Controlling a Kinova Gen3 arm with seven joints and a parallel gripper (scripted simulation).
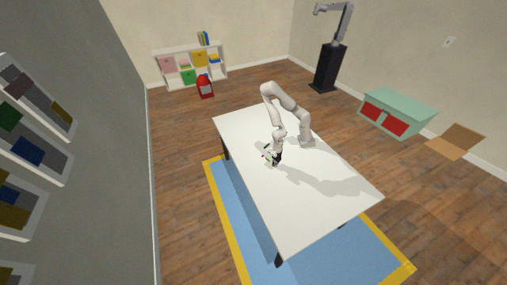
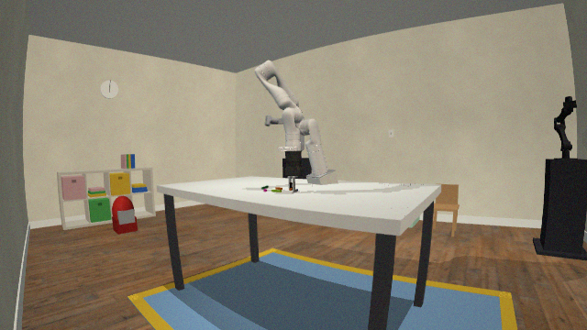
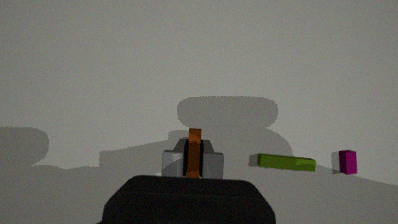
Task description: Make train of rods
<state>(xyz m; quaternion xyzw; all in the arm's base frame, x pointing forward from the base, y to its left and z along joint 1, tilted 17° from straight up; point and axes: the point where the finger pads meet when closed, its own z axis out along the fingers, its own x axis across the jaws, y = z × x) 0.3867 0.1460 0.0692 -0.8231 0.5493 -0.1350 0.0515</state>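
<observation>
The grey rod is 30 mm behind my hand, 10 mm to the right of it and 30 mm below it. From my hand the other things lie so: blue rod (60 mm behind, 20 mm to the right, 30 mm below); lime rod (20 mm ahead, 80 mm to the right, 30 mm below); magenta rod (50 mm ahead, 130 mm to the right, 30 mm below).
</observation>
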